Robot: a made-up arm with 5 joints. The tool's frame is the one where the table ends.
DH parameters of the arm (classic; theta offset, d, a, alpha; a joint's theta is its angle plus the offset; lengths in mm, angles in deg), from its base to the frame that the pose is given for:
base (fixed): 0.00 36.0 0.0 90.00
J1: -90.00 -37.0 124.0 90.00
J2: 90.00 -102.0 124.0 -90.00
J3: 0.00 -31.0 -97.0 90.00
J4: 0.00 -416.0 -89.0 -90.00
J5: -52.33 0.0 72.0 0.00
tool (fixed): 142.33 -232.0 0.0 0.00
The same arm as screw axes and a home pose.
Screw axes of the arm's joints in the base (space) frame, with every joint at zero. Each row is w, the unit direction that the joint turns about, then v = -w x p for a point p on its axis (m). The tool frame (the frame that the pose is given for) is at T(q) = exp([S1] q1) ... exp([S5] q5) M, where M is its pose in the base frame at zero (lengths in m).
S1 = (0, -1, 0, 0.036, 0, 0)
S2 = (-1, 0, 0, 0, 0.088, 0.037)
S3 = (0, 0, 1, -0.087, -0.102, 0)
S4 = (-1, 0, 0, 0, 0.119, 0.01)
S5 = (0, 0, 1, 0.099, -0.518, 0)
M: xyz 0.461 0.055 -0.351 (m) rpy 0 0 0 (rad, as in URDF)

